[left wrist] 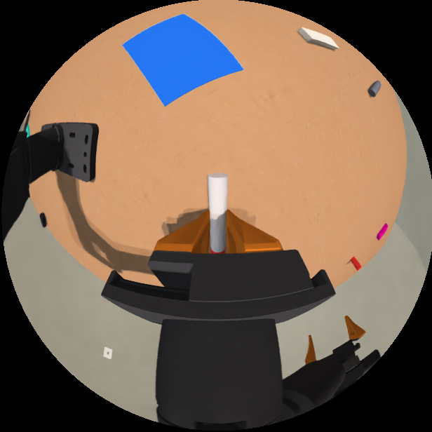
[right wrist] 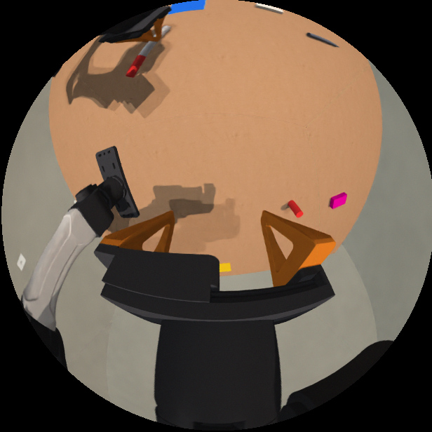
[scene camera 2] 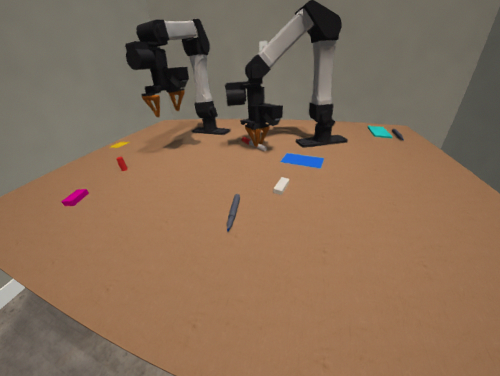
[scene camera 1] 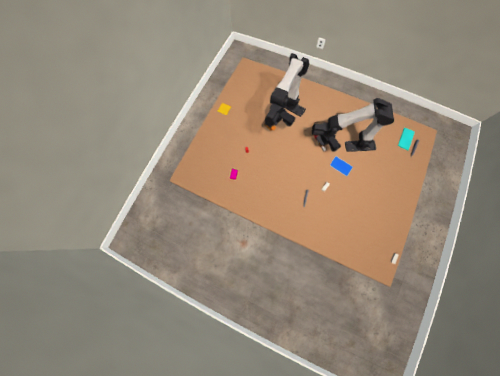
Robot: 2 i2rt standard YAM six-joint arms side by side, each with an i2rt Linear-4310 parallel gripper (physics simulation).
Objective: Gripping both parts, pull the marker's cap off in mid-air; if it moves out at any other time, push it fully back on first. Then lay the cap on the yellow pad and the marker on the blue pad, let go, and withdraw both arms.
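Frame: origin at the left arm's base, x ahead, y left, z up, level; metres.
Seen in the pictures: left gripper, fingertip midpoint: [scene camera 2: 258,145] [scene camera 1: 321,145]; right gripper, fingertip midpoint: [scene camera 2: 168,113] [scene camera 1: 274,124]; left arm's base at its link origin: [scene camera 2: 321,141] [scene camera 1: 360,146]; right arm's base at its link origin: [scene camera 2: 210,131] [scene camera 1: 291,106].
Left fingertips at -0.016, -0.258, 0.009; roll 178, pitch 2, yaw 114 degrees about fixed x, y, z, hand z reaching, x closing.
Offsets run from my left fingertips to a thing's middle, as dx, dy, dz.
The marker has a white and grey body {-0.024, -0.011, +0.001} [scene camera 2: 262,147] [left wrist: 218,192] [right wrist: 148,48] and a red cap {-0.066, -0.030, +0.002} [scene camera 2: 246,140] [right wrist: 136,66] on its end; no gap shows between them in the right wrist view. My left gripper [scene camera 2: 257,144] [left wrist: 217,214] is shut on the marker's body, low at the table; whether the marker touches the table is unclear. My right gripper [scene camera 2: 168,112] [left wrist: 328,325] [right wrist: 217,215] is open and empty, high above the table and to the left of the marker in scene camera 2. The yellow pad {-0.329, -0.643, -0.009} [scene camera 1: 224,109] [scene camera 2: 119,145] and blue pad {+0.148, +0.112, -0.009} [scene camera 1: 341,166] [scene camera 2: 302,160] [left wrist: 182,60] lie flat.
A small red cylinder {+0.011, -0.492, +0.015} [scene camera 1: 247,149] [scene camera 2: 122,164] and magenta block {+0.166, -0.582, -0.002} [scene camera 1: 234,174] [scene camera 2: 75,197] lie at the left. A white block {+0.279, -0.009, -0.003} [scene camera 1: 326,186] [scene camera 2: 281,185] and dark pen {+0.347, -0.141, -0.002} [scene camera 1: 306,198] [scene camera 2: 233,212] lie in front of the blue pad. A teal block {-0.021, +0.583, -0.005} [scene camera 1: 406,139] [scene camera 2: 380,132] lies far right.
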